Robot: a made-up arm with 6 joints.
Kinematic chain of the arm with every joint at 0, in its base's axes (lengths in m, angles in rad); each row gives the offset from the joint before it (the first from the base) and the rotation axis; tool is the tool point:
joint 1: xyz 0 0 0.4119 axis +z
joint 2: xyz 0 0 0 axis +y
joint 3: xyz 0 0 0.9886 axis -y
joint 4: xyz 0 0 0 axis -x
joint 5: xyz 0.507 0 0 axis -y
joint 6: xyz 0 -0.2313 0 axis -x
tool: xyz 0 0 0
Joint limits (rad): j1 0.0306..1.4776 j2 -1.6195..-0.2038 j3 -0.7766..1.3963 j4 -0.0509..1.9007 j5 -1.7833..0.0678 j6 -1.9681..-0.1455
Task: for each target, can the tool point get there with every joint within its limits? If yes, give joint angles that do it. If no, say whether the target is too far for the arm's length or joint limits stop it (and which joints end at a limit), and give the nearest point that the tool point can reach.
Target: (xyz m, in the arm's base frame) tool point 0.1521 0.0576 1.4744
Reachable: yes | joints 1.2724 -0.4349 -0.4866 0.9819 -0.0927 -0.7617
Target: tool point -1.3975 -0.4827 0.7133
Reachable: yes | joints 0.2029 -1.4713 1.0202 0.5979 -0.6950 -0.6320
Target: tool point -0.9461 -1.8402 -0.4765
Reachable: no: too far | nearest point -0.6947 -1.3513 0.1979 | short by 0.870 m
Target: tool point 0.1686 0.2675 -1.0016
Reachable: no: joint limits stop it (at a limit: joint 1, joint 2, joint 3, joint 4) | nearest point 0.1703 -0.6600 0.7345 | short by 1.968 m
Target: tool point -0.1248 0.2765 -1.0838
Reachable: no: joint limits stop it (at a limit: joint 1, joint 2, joint 3) | nearest point -1.5196 0.0013 0.2029 | short by 1.917 m
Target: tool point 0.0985 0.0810 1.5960
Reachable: yes | joints 1.0243 -0.3807 -0.3026 1.3881 -0.5064 -1.1561
